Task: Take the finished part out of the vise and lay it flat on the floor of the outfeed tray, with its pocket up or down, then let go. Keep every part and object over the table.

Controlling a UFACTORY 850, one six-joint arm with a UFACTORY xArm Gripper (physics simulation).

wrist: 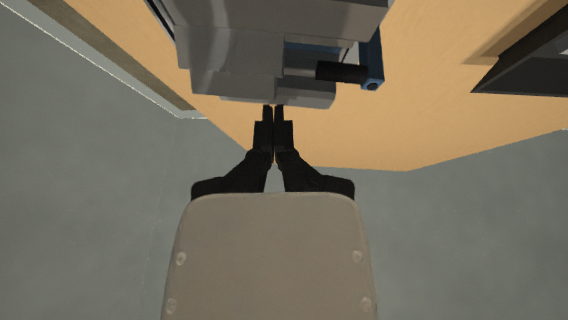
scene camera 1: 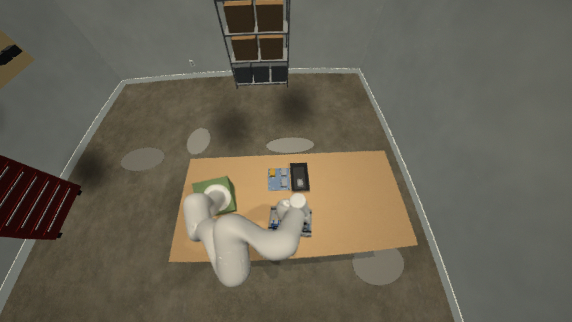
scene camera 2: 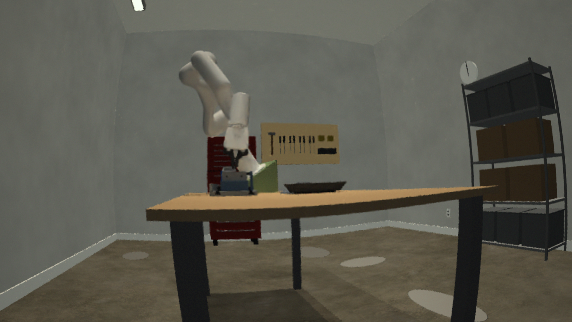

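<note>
The vise, grey and blue with a black-handled crank, stands on the table under the arm's wrist. In the wrist view a smooth grey block shows against its near jaw; I cannot tell whether this is the finished part or part of the vise. My gripper is shut and empty, its black fingertips together close by the vise's top. The arm hides the gripper in scene camera 1. The black tray stands behind the vise, with a small light grey piece in it.
A blue board with yellow and grey blocks lies left of the tray. A green box-like base stands by the arm's base at the table's left. The table carries these things; its edge shows near the fingers in the wrist view.
</note>
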